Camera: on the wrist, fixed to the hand. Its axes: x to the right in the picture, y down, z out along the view.
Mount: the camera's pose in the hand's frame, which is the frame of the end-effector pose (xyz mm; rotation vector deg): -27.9 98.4 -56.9 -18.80 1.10 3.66
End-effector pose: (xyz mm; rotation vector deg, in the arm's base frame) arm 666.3 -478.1 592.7 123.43 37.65 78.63
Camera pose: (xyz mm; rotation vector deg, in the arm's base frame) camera 616.4 -561.8 657.5 109.77 19.65 81.62
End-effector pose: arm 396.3 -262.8 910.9 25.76 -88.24 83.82
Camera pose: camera 353.7 -197.7 823.4 11.03 -100.42 70.24
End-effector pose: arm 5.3 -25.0 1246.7 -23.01 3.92 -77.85
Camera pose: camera 75.4 3.2 1157.3 -37.58 18.36 -73.92
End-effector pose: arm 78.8 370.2 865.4 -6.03 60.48 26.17
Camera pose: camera -19.4 433.2 874.0 -21.10 57.17 39.30
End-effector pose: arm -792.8 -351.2 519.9 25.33 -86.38 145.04
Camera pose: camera -804.3 -347.9 403.5 18.57 -109.47 129.52
